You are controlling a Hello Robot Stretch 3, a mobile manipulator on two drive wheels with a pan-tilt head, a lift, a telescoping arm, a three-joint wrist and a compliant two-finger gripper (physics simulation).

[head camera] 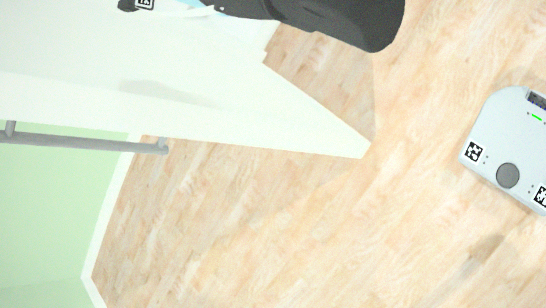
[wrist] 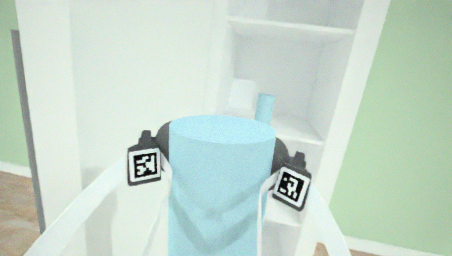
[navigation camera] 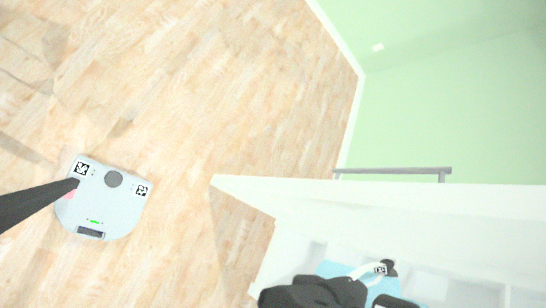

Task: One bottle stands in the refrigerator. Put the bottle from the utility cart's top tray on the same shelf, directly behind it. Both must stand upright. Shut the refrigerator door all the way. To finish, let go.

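Frame: origin at the robot's base, x back, y right, z up, level; millimetres.
Seen in the pictures: robot's base, origin of the base link: [head camera: 506,174] [navigation camera: 113,178].
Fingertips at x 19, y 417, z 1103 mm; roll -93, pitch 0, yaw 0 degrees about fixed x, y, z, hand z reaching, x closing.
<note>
Offsets run from my fingertips to a thing's middle. "spot": to the spot under its first point.
My gripper [navigation camera: 393,284] [wrist: 223,146] is shut on a light-blue bottle @(spot: dx -18, dy -61, dz -84 mm) [navigation camera: 332,269] [wrist: 219,200], which looks upright in the wrist view, outside and in front of the refrigerator shelves. A strip of this bottle @(spot: dx -28, dy -50, dz -59 mm) [head camera: 192,2] shows at the head view's top edge. The other light-blue bottle [wrist: 265,107] stands on a shelf of the refrigerator [wrist: 357,80], beyond the held one and slightly right; its lower part is hidden. The refrigerator door [head camera: 240,122] [navigation camera: 320,197] [wrist: 145,65] is wide open. The utility cart does not show.
The door's grey handle @(spot: dx -286, dy +116, dz -62 mm) [head camera: 75,141] [navigation camera: 395,170] [wrist: 24,110] faces the green wall [head camera: 45,210] [navigation camera: 430,110] [wrist: 405,125]. My base [head camera: 505,135] [navigation camera: 107,207] is on the wooden floor, apart from the door's free edge. A pale block [wrist: 243,94] is left of the shelf bottle.
</note>
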